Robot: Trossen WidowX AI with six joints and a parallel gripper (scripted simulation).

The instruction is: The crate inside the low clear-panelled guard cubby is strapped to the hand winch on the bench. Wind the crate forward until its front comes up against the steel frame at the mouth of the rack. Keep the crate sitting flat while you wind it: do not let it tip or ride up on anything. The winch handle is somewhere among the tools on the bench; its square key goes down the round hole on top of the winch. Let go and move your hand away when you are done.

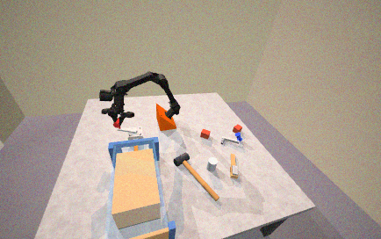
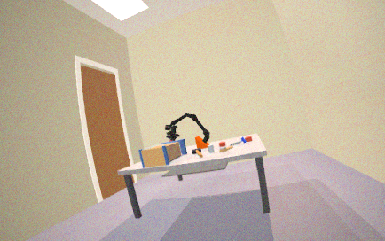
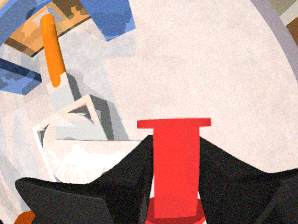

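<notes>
The red-handled winch handle lies 40 mm to the left of my gripper tip and 30 mm below it. From my gripper tip the other things lie so: red grip (10 mm to the left, 10 mm behind); then frame (180 mm ahead, 100 mm to the left, 20 mm below); then grey hand winch (100 mm below, 90 mm to the left, 10 mm ahead).
</notes>
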